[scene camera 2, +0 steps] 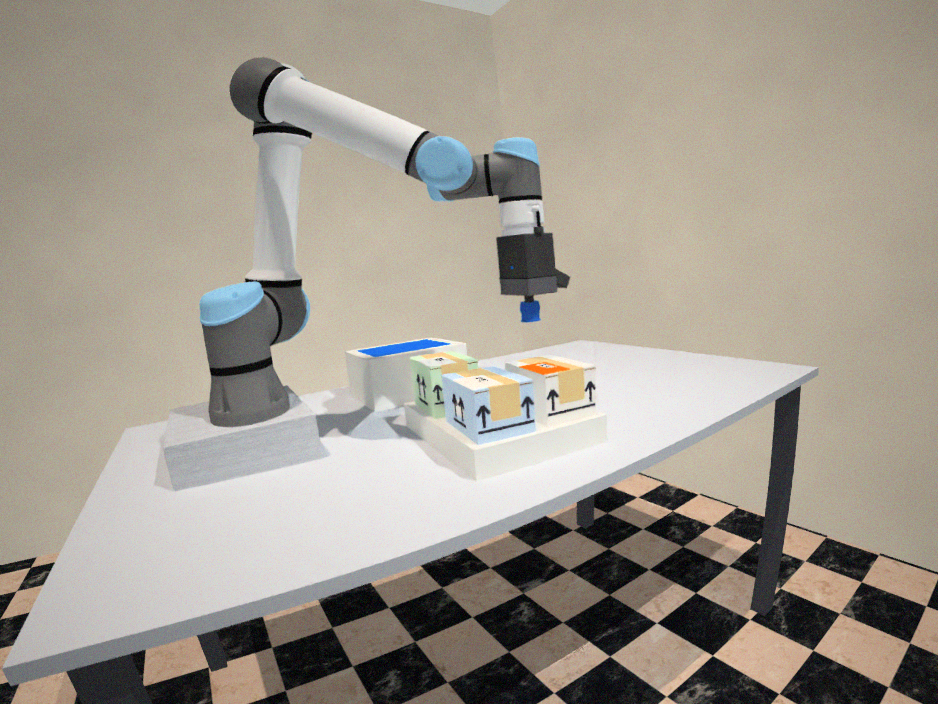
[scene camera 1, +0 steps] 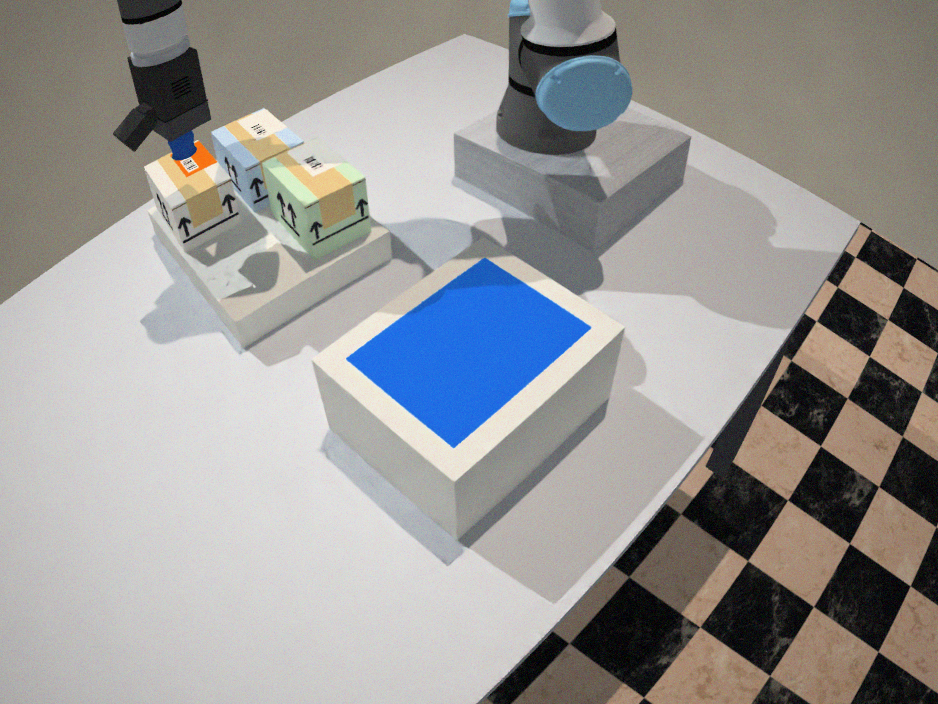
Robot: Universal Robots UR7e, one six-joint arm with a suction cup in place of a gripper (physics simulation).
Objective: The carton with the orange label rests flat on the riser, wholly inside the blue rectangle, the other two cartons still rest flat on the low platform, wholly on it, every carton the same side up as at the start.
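Frame: origin at the arm's base, x ahead, y left, z up, level; metres.
Seen in the pictures: hand, tool point: [scene camera 2: 530, 320] [scene camera 1: 184, 152]; arm's base, link origin: [scene camera 2: 250, 413] [scene camera 1: 546, 128].
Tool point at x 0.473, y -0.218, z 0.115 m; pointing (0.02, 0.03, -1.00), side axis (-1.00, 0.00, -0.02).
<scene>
Pixels of each thing's top centre, then the offset from my tool point to it. Level surfaces: height alone.
- white carton with the orange label, top centre: [scene camera 1: 184, 171] [scene camera 2: 548, 363] dx -0.017, dy -0.061, dz -0.068 m
- low platform, top centre: [scene camera 1: 256, 218] [scene camera 2: 495, 409] dx -0.072, dy +0.024, dz -0.150 m
- light blue carton, top centre: [scene camera 1: 255, 136] [scene camera 2: 484, 376] dx -0.135, dy -0.050, dz -0.069 m
- green carton, top centre: [scene camera 1: 311, 169] [scene camera 2: 441, 358] dx -0.127, dy +0.107, dz -0.058 m
- riser, top centre: [scene camera 1: 470, 342] [scene camera 2: 402, 347] dx -0.062, dy +0.447, dz -0.078 m
- blue rectangle, top centre: [scene camera 1: 470, 342] [scene camera 2: 402, 347] dx -0.062, dy +0.447, dz -0.078 m
- white table, surface height: dz -0.198 m
The white carton with the orange label [scene camera 1: 178, 209] [scene camera 2: 566, 378] stands upright on the low platform [scene camera 1: 318, 291] [scene camera 2: 530, 456], arrows up. My suction cup gripper [scene camera 1: 184, 156] [scene camera 2: 530, 321] is over this carton, with a visible gap above its top in the scene camera 2 view; it holds nothing. The light blue carton [scene camera 1: 239, 168] [scene camera 2: 469, 413] and the green carton [scene camera 1: 300, 225] [scene camera 2: 430, 387] stand upright on the platform too, arrows up. The riser [scene camera 1: 530, 454] [scene camera 2: 363, 380] bears the blue rectangle [scene camera 1: 469, 348] [scene camera 2: 412, 347]. The cup partly covers the orange label in the scene camera 1 view.
The robot's base stands on a grey block [scene camera 1: 530, 178] [scene camera 2: 242, 462] on the white table [scene camera 1: 151, 492] [scene camera 2: 250, 545]. The green carton is between the orange-label carton and the riser's side of the platform. The table's edge runs beyond the riser, above a checkered floor.
</scene>
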